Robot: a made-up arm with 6 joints. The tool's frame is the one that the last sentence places.
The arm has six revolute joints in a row. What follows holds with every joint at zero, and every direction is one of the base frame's.
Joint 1 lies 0.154 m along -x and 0.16 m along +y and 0.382 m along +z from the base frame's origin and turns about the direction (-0.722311, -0.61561, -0.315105).
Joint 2 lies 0.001 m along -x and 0.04 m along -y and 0.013 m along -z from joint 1 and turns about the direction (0.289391, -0.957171, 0.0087).
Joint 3 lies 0.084 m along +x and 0.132 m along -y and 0.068 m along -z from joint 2 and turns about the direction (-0.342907, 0.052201, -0.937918).
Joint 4 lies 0.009 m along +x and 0.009 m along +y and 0.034 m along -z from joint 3 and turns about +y.
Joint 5 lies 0.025 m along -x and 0.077 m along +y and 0.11 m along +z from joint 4 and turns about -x.
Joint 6 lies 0.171 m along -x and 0.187 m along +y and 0.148 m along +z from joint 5 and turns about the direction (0.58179, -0.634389, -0.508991).
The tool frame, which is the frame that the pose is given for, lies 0.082 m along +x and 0.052 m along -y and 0.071 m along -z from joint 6; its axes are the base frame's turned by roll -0.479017, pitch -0.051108 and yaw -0.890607 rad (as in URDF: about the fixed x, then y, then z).
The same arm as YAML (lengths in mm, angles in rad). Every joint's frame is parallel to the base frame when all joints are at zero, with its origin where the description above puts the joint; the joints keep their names.
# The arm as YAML. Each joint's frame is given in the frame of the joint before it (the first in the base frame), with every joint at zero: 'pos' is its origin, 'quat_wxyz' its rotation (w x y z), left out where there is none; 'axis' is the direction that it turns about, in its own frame. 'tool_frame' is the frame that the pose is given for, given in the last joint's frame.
length_unit: mm
angle_unit: rad
joints:
  - joint: joint 1
    pos: [-154.0, 160.0, 382.0]
    axis: [-0.722311, -0.61561, -0.315105]
  - joint: joint 2
    pos: [-1.0, -40.0, -13.0]
    axis: [0.289391, -0.957171, 0.0087]
  - joint: joint 3
    pos: [84.0, -132.0, -68.0]
    axis: [-0.342907, 0.052201, -0.937918]
  - joint: joint 4
    pos: [9.0, 9.0, -34.0]
    axis: [0.0, 1.0, 0.0]
  - joint: joint 5
    pos: [-25.0, 77.0, 110.0]
    axis: [-1.0, 0.0, 0.0]
  - joint: joint 6
    pos: [-171.0, 187.0, 148.0]
    axis: [0.58179, -0.634389, -0.508991]
tool_frame:
  pos: [82.0, -52.0, -71.0]
  quat_wxyz: [0.873821, -0.224713, 0.079746, -0.42377]

